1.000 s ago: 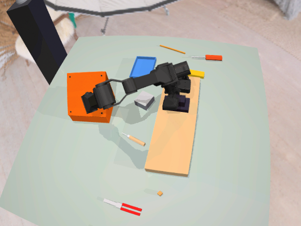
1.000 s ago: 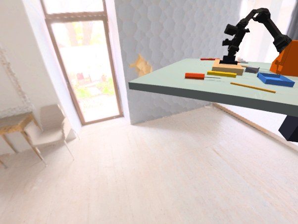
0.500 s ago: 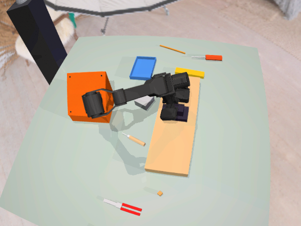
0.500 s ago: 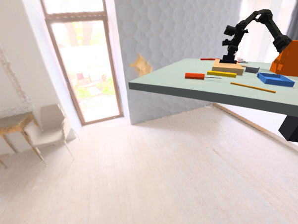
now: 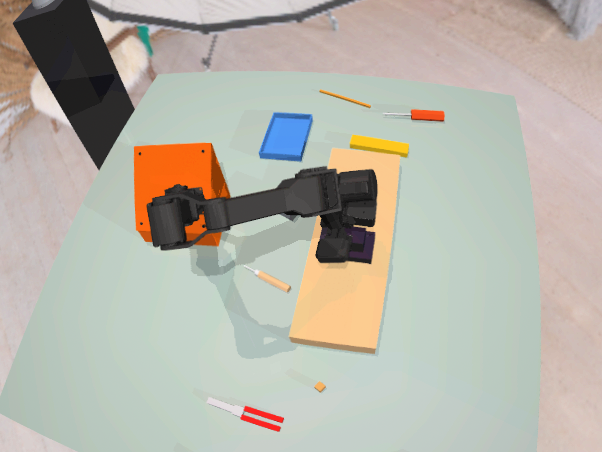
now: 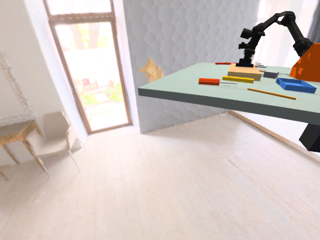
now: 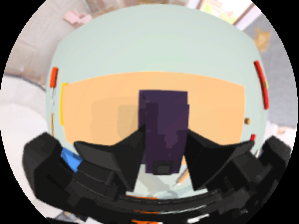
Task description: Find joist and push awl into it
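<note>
The blue tray lies 39 cm to the left of my gripper tip, 17 cm behind it and 5 cm below it. Also, from my gripper tip: stud finder 2 cm behind, 2 cm above; then grey block 15 cm to the left, 15 cm behind, 5 cm below; then awl 20 cm behind, 6 cm below, 5 cm to the right.
</note>
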